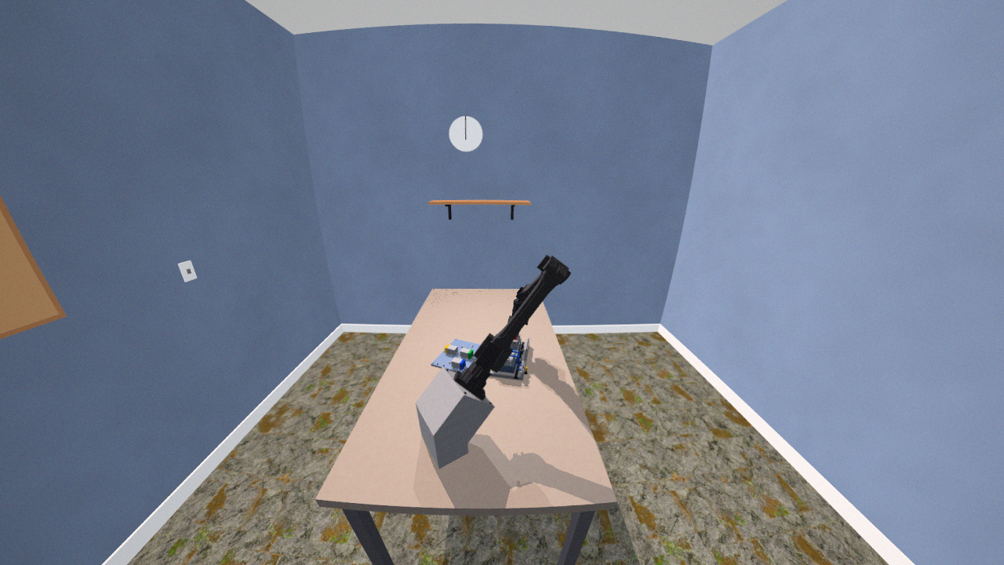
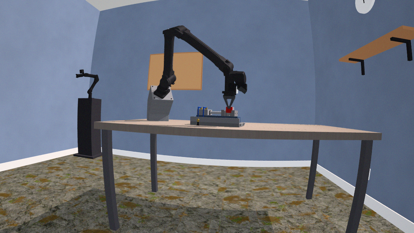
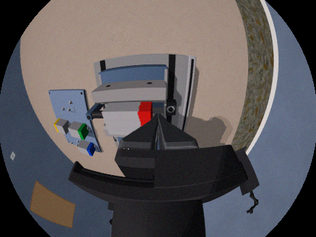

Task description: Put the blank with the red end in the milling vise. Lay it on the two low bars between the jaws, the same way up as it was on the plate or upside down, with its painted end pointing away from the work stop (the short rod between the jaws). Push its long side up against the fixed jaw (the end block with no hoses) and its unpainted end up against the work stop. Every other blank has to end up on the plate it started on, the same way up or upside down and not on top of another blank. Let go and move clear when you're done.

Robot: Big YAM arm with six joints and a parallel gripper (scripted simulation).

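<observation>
My gripper is now 20 mm short of the work stop, 80 mm to the right of it and 20 mm above it. Also, from my hand: green-ended blank: 20 mm behind, 270 mm to the left, 90 mm below; blue plate: 310 mm to the left, 110 mm below; vise: 60 mm behind, 60 mm to the left, 70 mm below.
</observation>
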